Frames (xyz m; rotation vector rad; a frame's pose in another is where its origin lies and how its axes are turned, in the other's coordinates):
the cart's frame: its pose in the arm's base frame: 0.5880 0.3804 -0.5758 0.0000 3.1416 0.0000
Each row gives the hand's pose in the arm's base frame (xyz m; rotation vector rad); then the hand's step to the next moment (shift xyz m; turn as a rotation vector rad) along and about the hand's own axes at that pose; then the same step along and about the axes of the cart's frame.
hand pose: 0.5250 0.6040 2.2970 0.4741 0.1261 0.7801
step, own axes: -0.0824 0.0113 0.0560 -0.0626 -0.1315 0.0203
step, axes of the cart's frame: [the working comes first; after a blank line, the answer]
step, axes of the arm's base frame: -0.0500 -0.0713 0.0497 0.0463 -0.1318 -0.0458

0.0500 -0.0713 -0.0497 -0.0463 -0.1318 0.0458
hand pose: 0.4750 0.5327 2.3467 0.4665 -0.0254 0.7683
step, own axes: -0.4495 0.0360 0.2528 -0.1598 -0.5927 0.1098
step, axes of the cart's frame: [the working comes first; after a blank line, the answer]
step, axes of the arm's base frame: -0.3129 -0.3807 0.1561 0.3000 -0.5206 -0.1670

0.3129 -0.3807 -0.1561 -0.3000 -0.5206 0.1670
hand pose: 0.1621 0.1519 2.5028 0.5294 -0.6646 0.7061
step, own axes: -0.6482 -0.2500 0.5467 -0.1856 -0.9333 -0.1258
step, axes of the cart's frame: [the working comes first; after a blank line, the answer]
step, axes of the arm's base frame: -0.3924 -0.7792 -0.1431 0.6206 -0.6014 -0.4178

0.3924 -0.7792 0.1431 -0.6206 -0.6014 0.4178
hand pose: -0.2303 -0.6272 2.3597 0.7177 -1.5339 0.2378
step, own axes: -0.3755 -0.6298 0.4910 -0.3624 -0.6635 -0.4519
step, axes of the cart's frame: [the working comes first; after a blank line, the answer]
step, axes of the arm's base frame: -0.0700 -0.6541 -0.5882 0.7248 -0.1583 -0.4747

0.0699 -0.6541 0.5882 -0.7248 -0.1583 0.4747
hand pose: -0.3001 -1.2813 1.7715 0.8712 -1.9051 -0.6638
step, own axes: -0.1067 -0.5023 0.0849 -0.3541 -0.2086 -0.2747
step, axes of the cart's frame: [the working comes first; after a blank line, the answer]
step, axes of the arm's base frame: 0.1112 -0.2120 -0.4621 0.4272 0.1274 -0.2137

-0.1112 -0.2120 0.4621 -0.4272 0.1274 0.2137
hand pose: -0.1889 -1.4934 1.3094 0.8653 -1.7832 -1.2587
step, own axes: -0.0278 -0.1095 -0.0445 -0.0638 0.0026 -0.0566
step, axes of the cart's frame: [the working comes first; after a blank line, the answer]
step, axes of the arm's base frame: 0.0624 -0.0259 -0.1009 0.0794 0.0312 0.0014

-0.0624 -0.0259 0.1009 -0.0794 0.0312 -0.0014
